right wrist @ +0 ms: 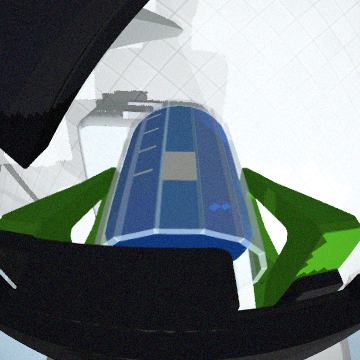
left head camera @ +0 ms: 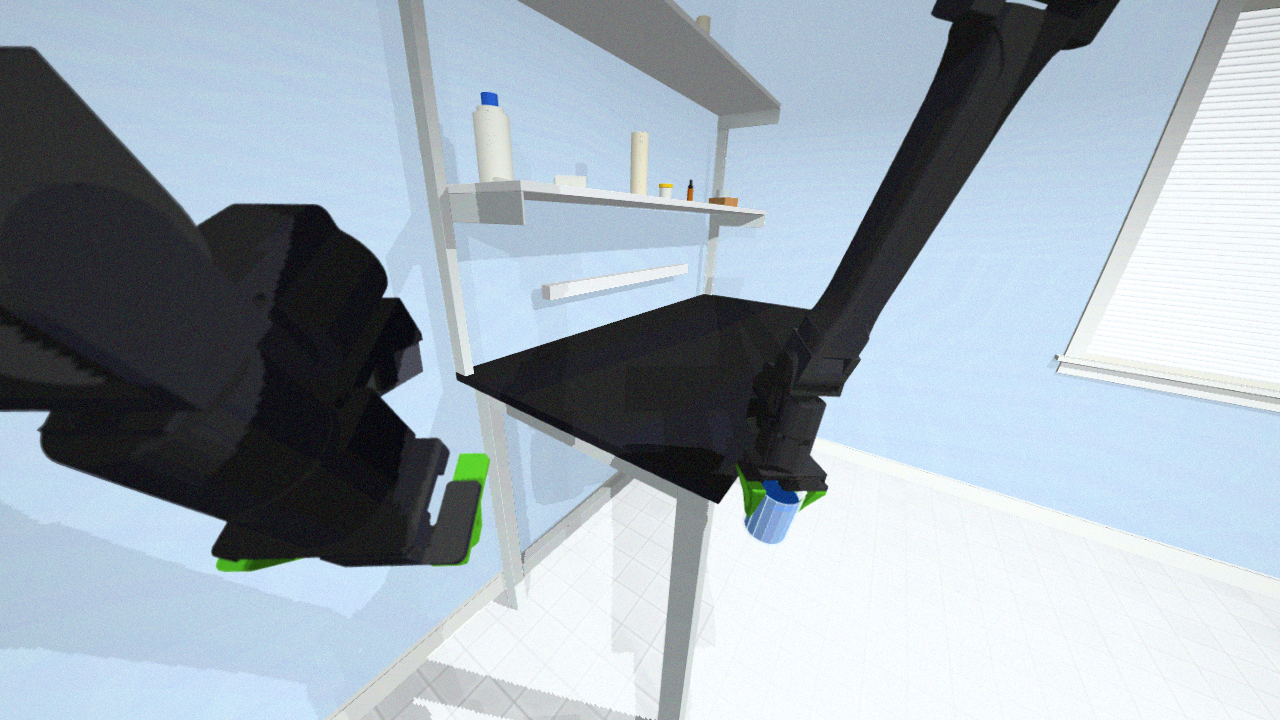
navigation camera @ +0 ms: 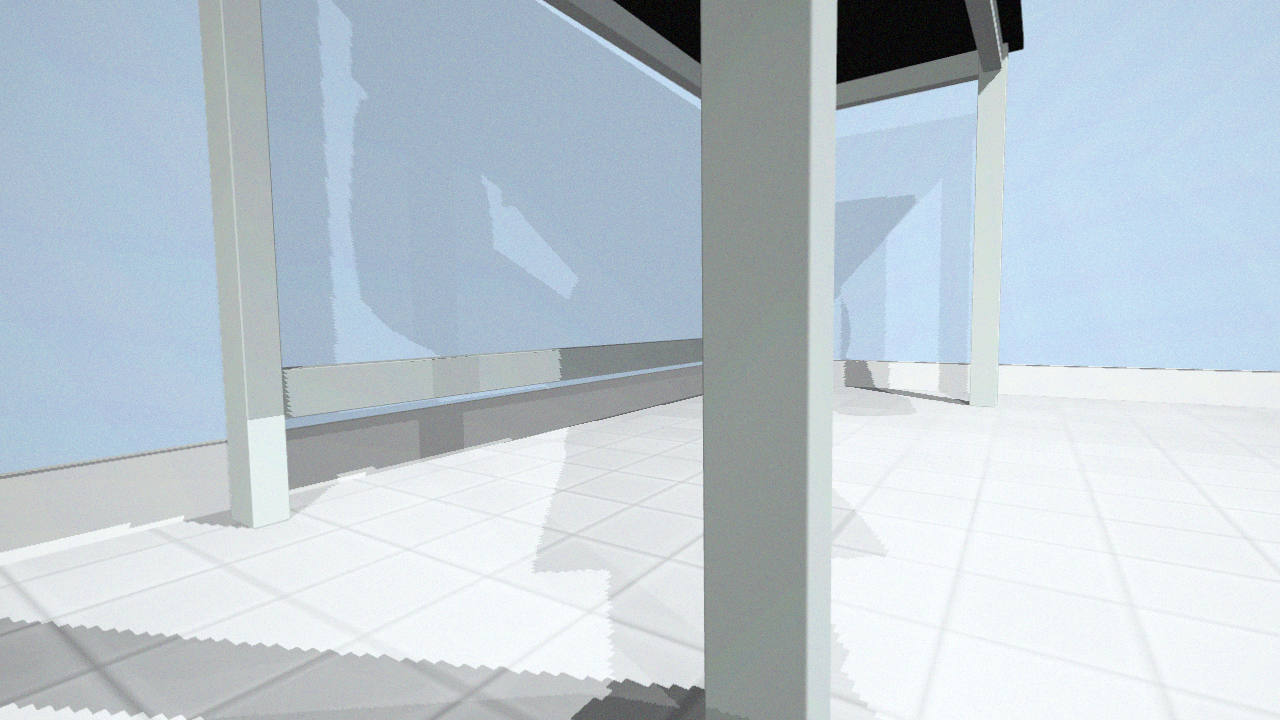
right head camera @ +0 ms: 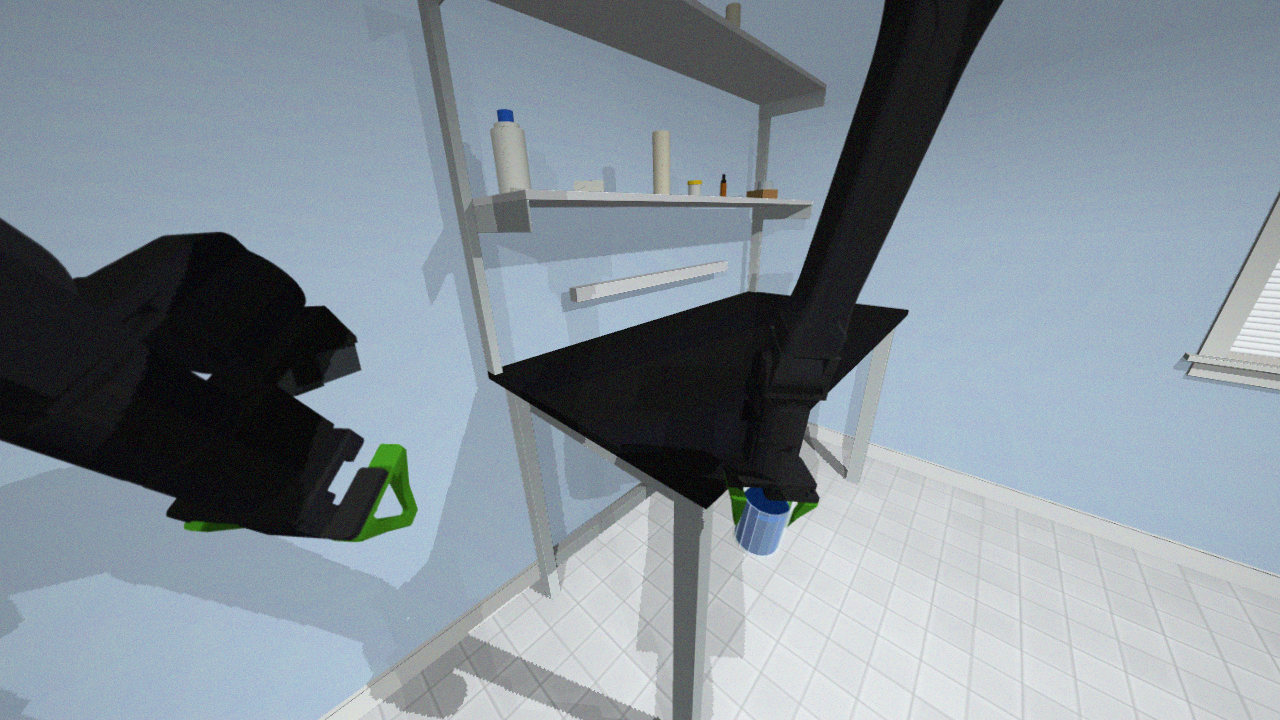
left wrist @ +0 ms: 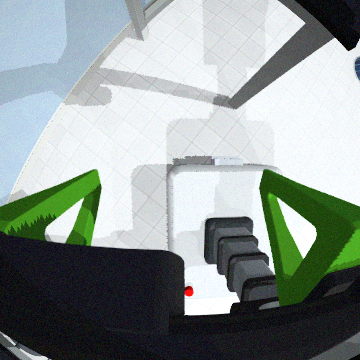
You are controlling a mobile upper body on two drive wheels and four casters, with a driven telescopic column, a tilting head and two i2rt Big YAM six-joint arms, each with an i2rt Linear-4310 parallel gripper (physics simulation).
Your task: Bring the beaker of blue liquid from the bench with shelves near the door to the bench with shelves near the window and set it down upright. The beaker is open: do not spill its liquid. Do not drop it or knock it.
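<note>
The beaker of blue liquid (left head camera: 771, 517) (right head camera: 761, 528) (right wrist: 177, 210) is held about upright between the green fingers of my right gripper (left head camera: 780, 497) (right head camera: 768, 507) (right wrist: 178, 176), which is shut on it. The beaker hangs over the floor, just right of the near corner of the black-topped bench (left head camera: 617, 385) (right head camera: 644, 376) in the head views. This bench has shelves and stands near the window (left head camera: 1199, 205). Its top shows at the upper left in the right wrist view. My left gripper (left head camera: 353, 537) (right head camera: 299, 514) (left wrist: 180, 178) is open and empty, left of the bench in the head views.
A shelf (left head camera: 608, 195) (right head camera: 626, 198) above the bench holds a white bottle (left head camera: 492, 143) (right head camera: 510, 156), a beige cylinder (left head camera: 639, 162) (right head camera: 660, 161) and small containers. A higher shelf (left head camera: 662, 53) hangs above it. A bench leg (navigation camera: 768, 358) (left head camera: 684, 608) stands directly ahead.
</note>
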